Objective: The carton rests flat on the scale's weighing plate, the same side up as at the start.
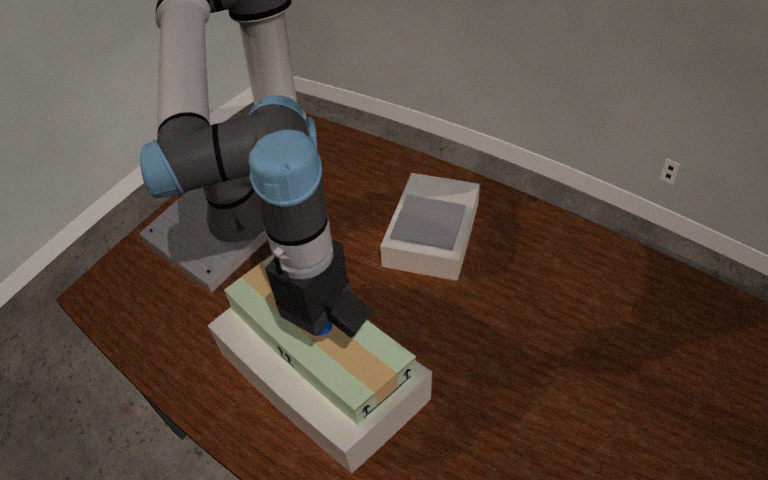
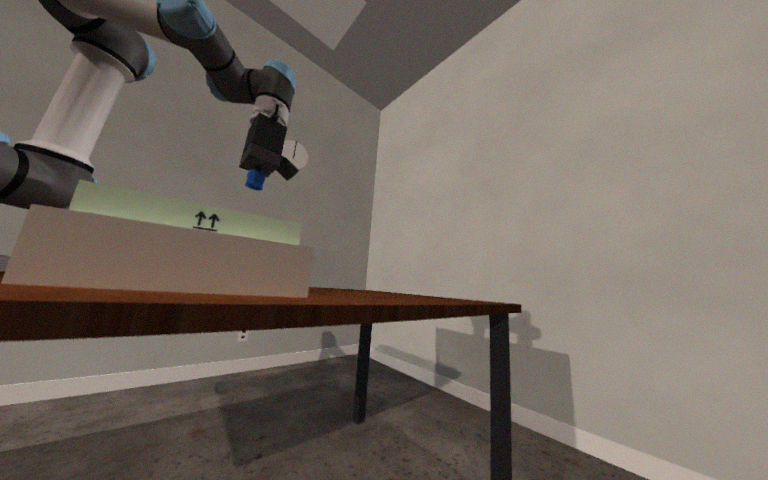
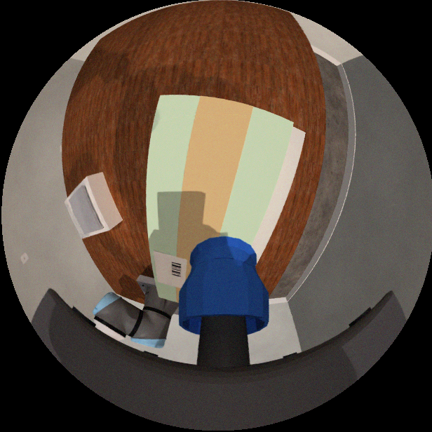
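Where they show: end effector, tool point: (image 2: 254,186); arm's base, origin of the base link: (image 1: 238,218).
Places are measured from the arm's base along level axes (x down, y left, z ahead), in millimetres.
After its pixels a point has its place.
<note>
The long carton (image 1: 362,362) {x -122, y -229, z 512 mm} (image 2: 141,212) {x -88, y -252, z 298 mm} (image 3: 215,150) is pale green with an orange stripe along its top. It lies flat on a white block (image 1: 277,390) {x -66, y -323, z 401 mm} (image 2: 158,254) {x -20, y -316, z 334 mm} (image 3: 285,185), with the arrows on its sides pointing up. A barcode label (image 3: 170,269) is on its top face. My gripper, a blue suction cup (image 1: 323,330) (image 2: 254,181) (image 3: 223,285), points down above the carton with a gap between them and holds nothing. The scale (image 1: 420,261) {x -5, y 86, z 430 mm} (image 3: 108,200) is a white box with a grey weighing plate (image 1: 430,220) {x -45, y 162, z 411 mm} (image 3: 86,210); nothing rests on the plate.
The arm's grey base plate (image 1: 186,254) {x 2, y -151, z -35 mm} stands near the carton's far end. The wooden table (image 1: 538,350) {x 33, y 26, z 726 mm} (image 2: 396,300) {x 33, y -390, z 778 mm} (image 3: 215,50) carries the block and the scale, which stand apart. Walls rise beyond the table, and a round clock (image 2: 299,152) hangs on one.
</note>
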